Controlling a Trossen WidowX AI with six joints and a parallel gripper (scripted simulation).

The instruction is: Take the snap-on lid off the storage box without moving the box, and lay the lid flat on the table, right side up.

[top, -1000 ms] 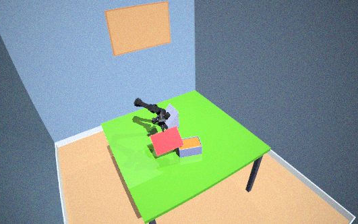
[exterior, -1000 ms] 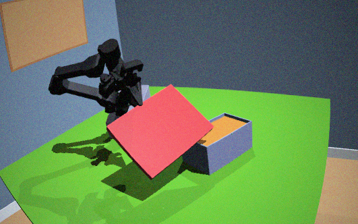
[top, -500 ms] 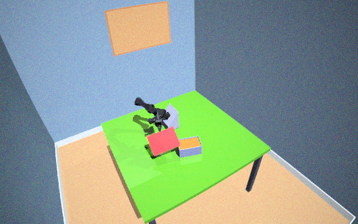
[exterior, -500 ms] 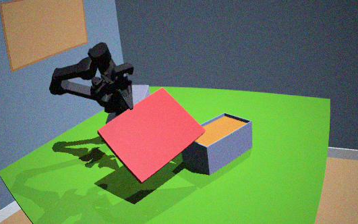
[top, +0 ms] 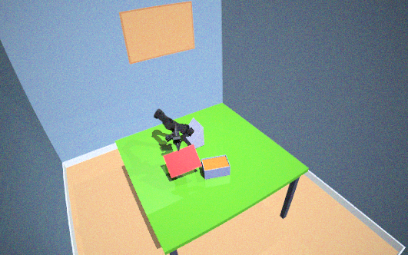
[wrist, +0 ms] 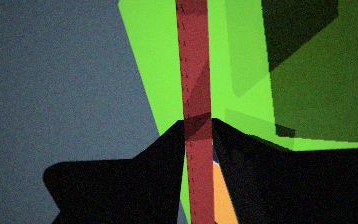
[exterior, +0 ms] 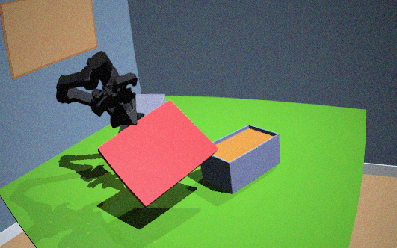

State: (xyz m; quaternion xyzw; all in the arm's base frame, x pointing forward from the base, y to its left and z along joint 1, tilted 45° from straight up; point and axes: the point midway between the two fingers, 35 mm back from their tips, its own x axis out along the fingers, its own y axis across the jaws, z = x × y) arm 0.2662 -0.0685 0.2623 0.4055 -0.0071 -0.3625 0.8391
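My gripper tip is now 6 cm short of the red lid and 5 cm above it. The rest, counted from my gripper tip: grey-blue storage box: 14 cm ahead, 24 cm to the left, 18 cm below.
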